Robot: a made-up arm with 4 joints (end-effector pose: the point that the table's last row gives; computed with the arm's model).
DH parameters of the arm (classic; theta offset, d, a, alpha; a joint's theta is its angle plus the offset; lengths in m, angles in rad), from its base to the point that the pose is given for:
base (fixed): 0 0.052 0.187 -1.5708
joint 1: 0 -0.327 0.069 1.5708
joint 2: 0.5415 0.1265 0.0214 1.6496
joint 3: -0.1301 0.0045 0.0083 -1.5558
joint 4: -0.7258 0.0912 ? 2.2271
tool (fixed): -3.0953 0.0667 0 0
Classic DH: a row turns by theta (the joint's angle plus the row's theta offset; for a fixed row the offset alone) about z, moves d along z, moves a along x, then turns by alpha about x.
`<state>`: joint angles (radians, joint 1 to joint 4).
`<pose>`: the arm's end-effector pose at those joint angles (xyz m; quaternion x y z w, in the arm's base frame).
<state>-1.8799 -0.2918 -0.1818 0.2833</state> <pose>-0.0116 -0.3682 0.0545 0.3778 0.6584 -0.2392 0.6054</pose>
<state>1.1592 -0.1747 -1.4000 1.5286</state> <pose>0.3509 -0.3701 -0.0533 0.6052 -0.2956 -0.2701 0.6880</pose>
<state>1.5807 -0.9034 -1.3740 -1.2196</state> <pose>0.3439 -0.3014 -0.1043 0.1454 0.4689 0.6642 0.5637</pose>
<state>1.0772 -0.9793 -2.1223 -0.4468</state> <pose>0.3887 -0.3545 -0.0255 0.3188 0.3196 0.3163 0.8344</pose>
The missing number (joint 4, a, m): -0.0457
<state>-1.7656 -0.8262 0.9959 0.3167</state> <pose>0.0728 -0.3457 0.0389 0.5485 0.3111 0.1830 0.7543</pose>
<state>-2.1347 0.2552 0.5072 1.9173</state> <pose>-0.0464 -0.3481 0.0806 -0.1167 -0.2301 -0.6647 0.7012</pose>
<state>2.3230 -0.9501 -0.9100 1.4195</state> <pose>0.2201 -0.4239 -0.1169 0.2222 -0.0880 -0.2100 0.9480</pose>
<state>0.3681 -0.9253 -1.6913 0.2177</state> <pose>0.3730 -0.3887 0.1594 0.1708 -0.3431 0.2589 0.8866</pose>
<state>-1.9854 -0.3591 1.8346 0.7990</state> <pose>0.0891 -0.3883 0.0707 0.3339 -0.2546 0.1301 0.8982</pose>
